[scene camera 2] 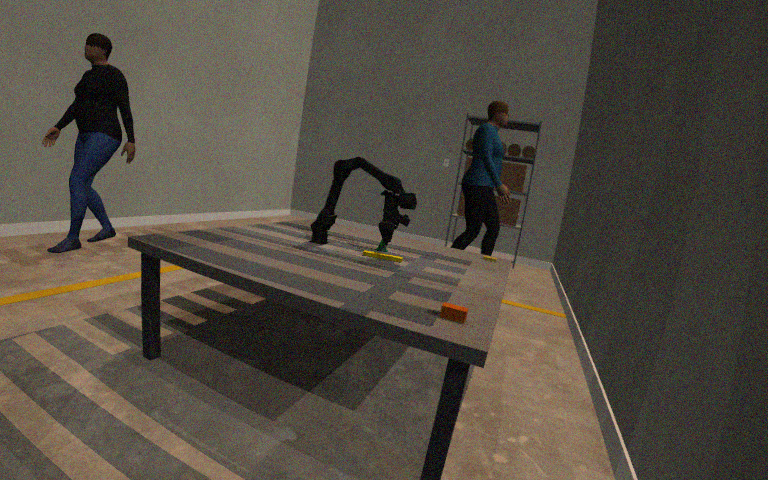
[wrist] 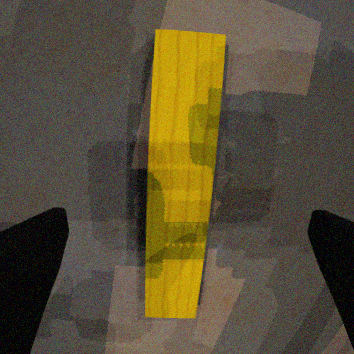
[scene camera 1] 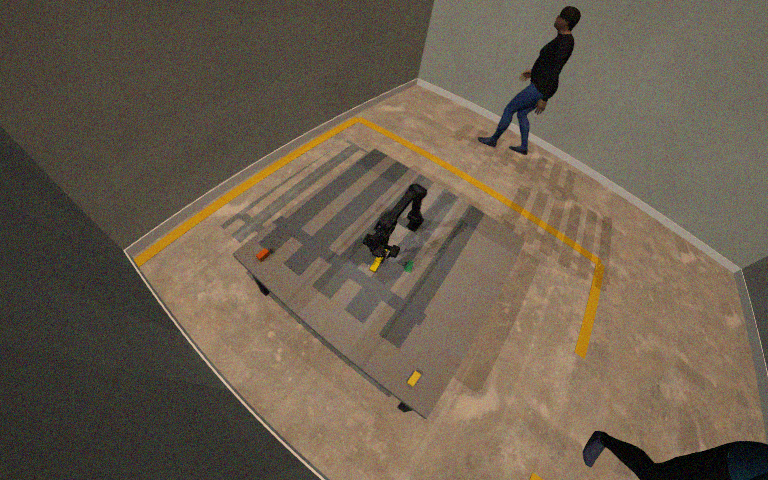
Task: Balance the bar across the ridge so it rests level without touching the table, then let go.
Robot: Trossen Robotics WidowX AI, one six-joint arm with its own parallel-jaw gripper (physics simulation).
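Frame: origin at the arm's base, x back, y left, z down, level; millimetres.
Seen in the pictures: gripper, between the fingertips: [scene camera 2: 387, 243] [wrist: 192, 223]; arm's base, origin of its link: [scene camera 2: 318, 242] [scene camera 1: 412, 226].
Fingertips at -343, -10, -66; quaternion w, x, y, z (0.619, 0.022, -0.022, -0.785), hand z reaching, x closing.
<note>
Pixels of each thing's middle, then the offset from my fingertips to it, as dx, dy, dz. Level surfaces: height alone.
- yellow bar, middle of its body: [wrist: 177, 194] [scene camera 2: 382, 256] [scene camera 1: 379, 259] +13, -1, +58
- table, height of its surface: dz +66
- small green ridge, middle of its body: [scene camera 2: 382, 243] [scene camera 1: 409, 264] +81, +152, +35
- orange block, middle of its body: [scene camera 2: 454, 312] [scene camera 1: 263, 254] -397, -490, +49
- yellow block, middle of its body: [scene camera 1: 413, 378] [scene camera 2: 490, 258] -397, +510, +58
The yellow bar [scene camera 1: 375, 263] [scene camera 2: 383, 256] [wrist: 182, 175] lies flat on the table [scene camera 1: 481, 271] [scene camera 2: 478, 283]. In the wrist view it runs nearly upright through the middle of the view, between the two fingers. My gripper [scene camera 1: 384, 254] [scene camera 2: 385, 241] [wrist: 192, 223] is open and empty. It points down over the bar, with one finger to each side and a wide gap to the bar. The small green ridge [scene camera 1: 408, 266] [scene camera 2: 381, 247] stands on the table beside the bar, apart from it. In scene camera 2 it is partly behind the bar; it does not show in the wrist view.
An orange block [scene camera 1: 262, 254] [scene camera 2: 454, 312] lies near one table corner. A yellow block [scene camera 1: 414, 378] [scene camera 2: 489, 258] lies near another corner. Two people walk on the floor around the table. A shelf rack [scene camera 2: 535, 169] stands at the wall behind. Striped shadows cross the table.
</note>
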